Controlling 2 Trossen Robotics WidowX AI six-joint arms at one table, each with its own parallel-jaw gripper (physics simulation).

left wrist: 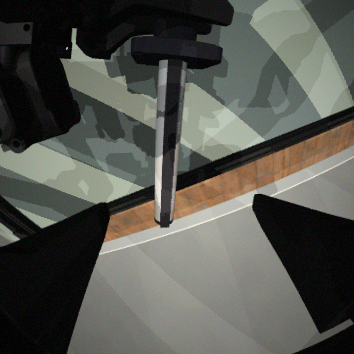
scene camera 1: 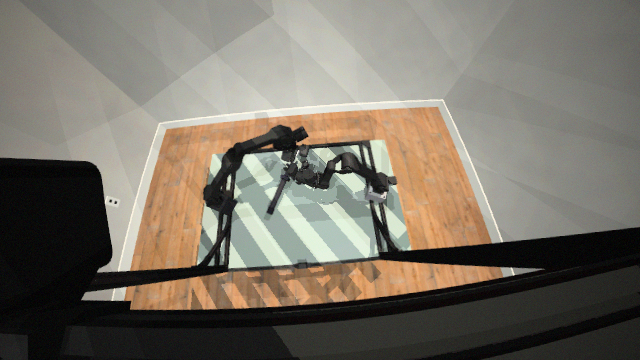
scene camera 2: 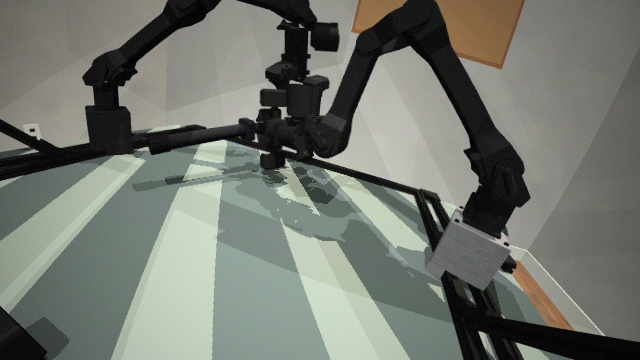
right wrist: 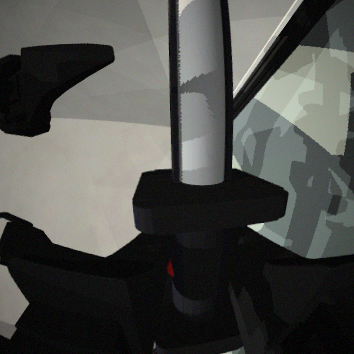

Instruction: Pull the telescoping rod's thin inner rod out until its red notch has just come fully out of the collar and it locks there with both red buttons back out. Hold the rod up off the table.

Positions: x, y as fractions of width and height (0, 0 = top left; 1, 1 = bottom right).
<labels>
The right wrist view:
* my right gripper: 0.55, 0.61
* telescoping rod: 0.56, 0.86
</labels>
